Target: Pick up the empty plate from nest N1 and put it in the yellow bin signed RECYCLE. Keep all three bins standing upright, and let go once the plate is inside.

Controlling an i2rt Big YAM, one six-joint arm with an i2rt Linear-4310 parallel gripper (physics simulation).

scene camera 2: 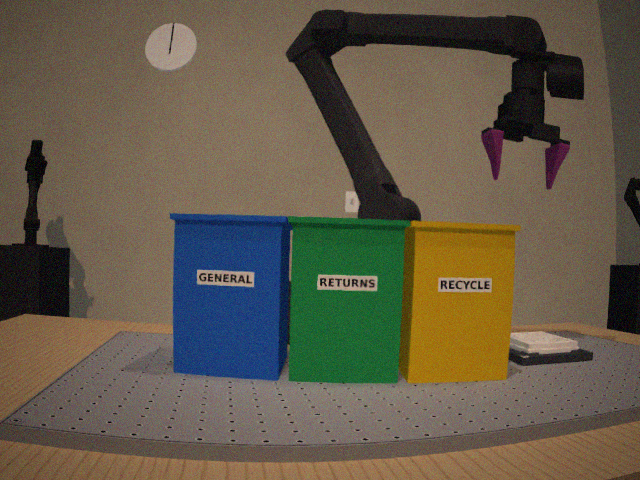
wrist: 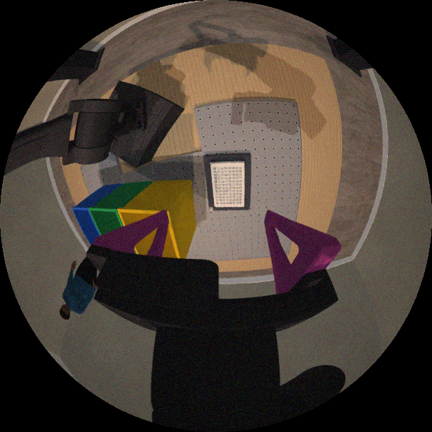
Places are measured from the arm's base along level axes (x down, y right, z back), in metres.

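Where they show: gripper, between the fingertips: point(scene camera 2: 522, 184).
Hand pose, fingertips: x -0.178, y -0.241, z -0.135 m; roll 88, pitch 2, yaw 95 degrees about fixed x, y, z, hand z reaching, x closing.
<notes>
Things, the pixels of their top centre, and the offset from my fingertips. Level surfaces: height alone.
- white plate, centre of its top: point(scene camera 2: 536, 337) dx +0.235, dy -0.011, dz -0.061 m
- dark nest, centre of its top: point(scene camera 2: 535, 344) dx +0.246, dy -0.011, dz -0.061 m
- yellow bin signed RECYCLE, centre of its top: point(scene camera 2: 450, 227) dx +0.081, dy +0.150, dz -0.145 m
- green RETURNS bin, centre of its top: point(scene camera 2: 346, 223) dx +0.081, dy +0.282, dz -0.151 m
- blue GENERAL bin, centre of its top: point(scene camera 2: 238, 220) dx +0.081, dy +0.413, dz -0.156 m
- grey perforated board, height of its surface: dx +0.261 m
A white plate point(scene camera 2: 545, 342) point(wrist: 228, 184) lies flat in a dark nest point(scene camera 2: 555, 357) point(wrist: 247, 181), to the right of the bins in the scene view. Its top shows a grid of small wells in the wrist view. The yellow bin signed RECYCLE point(scene camera 2: 460, 330) point(wrist: 175, 197) stands upright beside the nest. My gripper point(scene camera 2: 522, 183) point(wrist: 216, 215) is open, with nothing between its purple fingers. It hangs high above the table, higher than the bin rims. The inside floor of the yellow bin is hidden. No nest label is readable.
The green RETURNS bin point(scene camera 2: 346, 330) point(wrist: 106, 220) and blue GENERAL bin point(scene camera 2: 227, 325) point(wrist: 86, 220) stand upright in a close row beside the yellow one. All stand on a grey perforated board point(scene camera 2: 206, 413) point(wrist: 275, 175). The arm's base point(scene camera 2: 390, 206) is behind the bins.
</notes>
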